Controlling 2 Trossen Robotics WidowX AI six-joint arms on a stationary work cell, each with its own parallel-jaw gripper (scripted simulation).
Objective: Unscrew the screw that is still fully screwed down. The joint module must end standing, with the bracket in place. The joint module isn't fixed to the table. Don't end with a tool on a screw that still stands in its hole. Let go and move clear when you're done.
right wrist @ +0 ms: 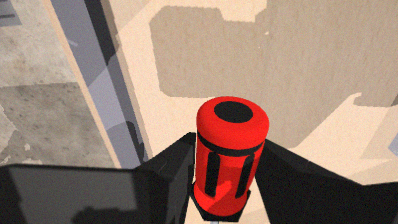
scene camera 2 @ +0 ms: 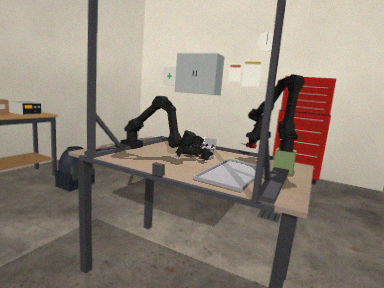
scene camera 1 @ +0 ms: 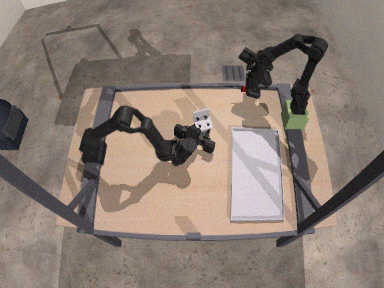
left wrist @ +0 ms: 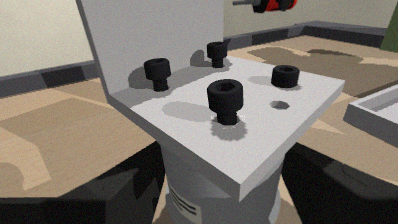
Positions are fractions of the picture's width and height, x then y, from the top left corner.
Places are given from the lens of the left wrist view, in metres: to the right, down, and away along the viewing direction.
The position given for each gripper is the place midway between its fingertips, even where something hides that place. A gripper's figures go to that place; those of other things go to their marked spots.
left gripper (left wrist: 0.55,0.65): 0.01, 0.02, 0.11
l-shaped bracket (left wrist: 0.59,0.71): 0.01, 0.01, 0.05
screw (left wrist: 0.57,0.44): 0.01, 0.00, 0.05
